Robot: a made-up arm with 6 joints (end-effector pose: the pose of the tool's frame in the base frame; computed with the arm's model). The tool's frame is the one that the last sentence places. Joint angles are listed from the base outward.
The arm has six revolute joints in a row. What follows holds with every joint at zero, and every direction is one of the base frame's.
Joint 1 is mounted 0.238 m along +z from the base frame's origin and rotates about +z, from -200 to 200 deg.
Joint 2 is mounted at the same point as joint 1 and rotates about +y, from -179.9 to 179.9 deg.
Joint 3 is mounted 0.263 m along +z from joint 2 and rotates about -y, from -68 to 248 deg.
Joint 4 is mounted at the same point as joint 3 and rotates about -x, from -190 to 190 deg.
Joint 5 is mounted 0.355 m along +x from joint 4 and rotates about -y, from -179.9 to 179.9 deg.
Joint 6 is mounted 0.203 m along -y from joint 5 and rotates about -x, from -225 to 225 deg.
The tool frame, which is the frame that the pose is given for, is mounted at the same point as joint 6; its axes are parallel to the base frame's.
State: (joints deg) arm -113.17 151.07 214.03 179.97 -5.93 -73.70
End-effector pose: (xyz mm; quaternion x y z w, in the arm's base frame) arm 73.1 -345.1 324.1 0.6466 -0.3639 0.6622 0.1053
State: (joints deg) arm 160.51 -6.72 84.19 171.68 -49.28 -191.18
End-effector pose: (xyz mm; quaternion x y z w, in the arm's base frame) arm -5.0 -211.3 853.7 -0.9344 0.0584 -0.3464 0.0592
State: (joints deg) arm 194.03 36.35 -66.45 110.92 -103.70 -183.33
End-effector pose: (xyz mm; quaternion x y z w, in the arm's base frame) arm -236.7 -133.9 61.6 0.0353 -0.1024 0.8883 0.4463
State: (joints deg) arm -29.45 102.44 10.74 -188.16 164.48 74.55
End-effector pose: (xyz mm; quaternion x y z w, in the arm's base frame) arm 338.3 39.7 -174.4 0.3106 -0.6080 0.4731 0.5568
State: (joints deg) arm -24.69 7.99 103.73 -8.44 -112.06 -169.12
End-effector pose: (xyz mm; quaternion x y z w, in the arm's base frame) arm -56.0 -195.3 854.6 0.9765 -0.1272 -0.1548 0.0799
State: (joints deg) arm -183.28 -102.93 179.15 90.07 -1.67 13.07
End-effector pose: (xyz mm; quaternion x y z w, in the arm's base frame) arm -16.5 0.7 -125.5 0.4171 0.6031 -0.4898 0.4716
